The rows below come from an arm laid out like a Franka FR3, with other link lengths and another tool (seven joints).
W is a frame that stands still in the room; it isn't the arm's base.
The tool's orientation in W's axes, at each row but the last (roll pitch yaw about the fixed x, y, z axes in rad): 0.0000 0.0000 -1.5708; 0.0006 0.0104 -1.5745; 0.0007 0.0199 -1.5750; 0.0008 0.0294 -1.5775; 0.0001 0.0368 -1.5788; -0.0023 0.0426 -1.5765; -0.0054 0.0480 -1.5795; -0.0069 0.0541 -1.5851; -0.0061 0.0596 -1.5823
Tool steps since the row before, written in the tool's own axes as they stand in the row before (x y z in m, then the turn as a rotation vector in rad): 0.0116 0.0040 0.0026 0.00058 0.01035 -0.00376; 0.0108 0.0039 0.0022 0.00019 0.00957 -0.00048; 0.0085 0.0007 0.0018 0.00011 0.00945 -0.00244; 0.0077 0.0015 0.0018 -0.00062 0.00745 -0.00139; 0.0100 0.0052 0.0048 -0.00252 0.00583 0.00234; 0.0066 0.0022 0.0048 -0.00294 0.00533 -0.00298; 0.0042 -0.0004 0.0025 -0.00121 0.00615 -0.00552; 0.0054 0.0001 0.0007 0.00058 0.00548 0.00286; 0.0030 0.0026 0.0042 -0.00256 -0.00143 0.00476
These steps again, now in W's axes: 0.0040 -0.0116 0.0026 0.01035 -0.00058 -0.00376; 0.0039 -0.0108 0.0021 0.00957 -0.00022 -0.00048; 0.0007 -0.0085 0.0016 0.00945 -0.00010 -0.00244; 0.0014 -0.0078 0.0016 0.00746 0.00061 -0.00137; 0.0051 -0.0102 0.0044 0.00585 0.00239 0.00243; 0.0022 -0.0068 0.0045 0.00534 0.00303 -0.00286; -0.0004 -0.0043 0.0023 0.00613 0.00142 -0.00549; 0.0000 -0.0054 0.0004 0.00549 -0.00081 0.00279; 0.0026 -0.0033 0.0040 -0.00137 0.00229 0.00491
